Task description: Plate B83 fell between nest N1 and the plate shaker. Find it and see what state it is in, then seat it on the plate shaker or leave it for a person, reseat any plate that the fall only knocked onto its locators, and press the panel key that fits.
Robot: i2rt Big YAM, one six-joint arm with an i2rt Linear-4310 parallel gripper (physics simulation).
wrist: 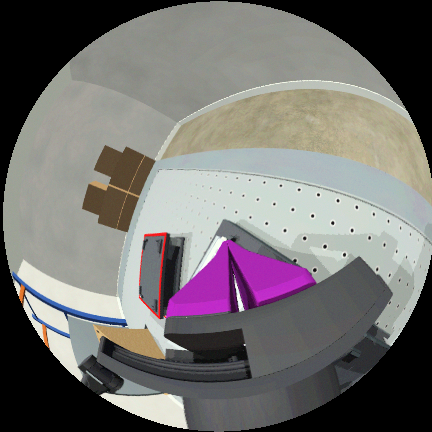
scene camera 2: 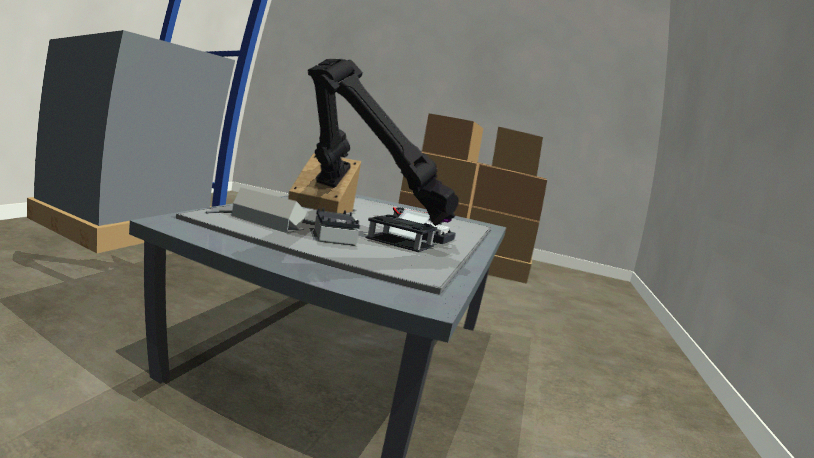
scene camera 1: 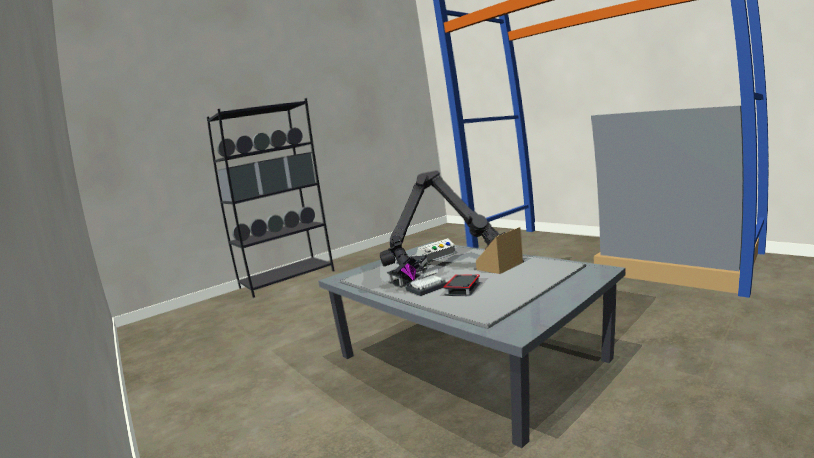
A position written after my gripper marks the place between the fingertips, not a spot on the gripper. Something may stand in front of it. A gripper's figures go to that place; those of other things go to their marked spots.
Scene:
My gripper (wrist: 227, 246): 0.11 m from the lens. A red-rimmed dark plate (wrist: 152, 263) is 0.29 m from the lens.

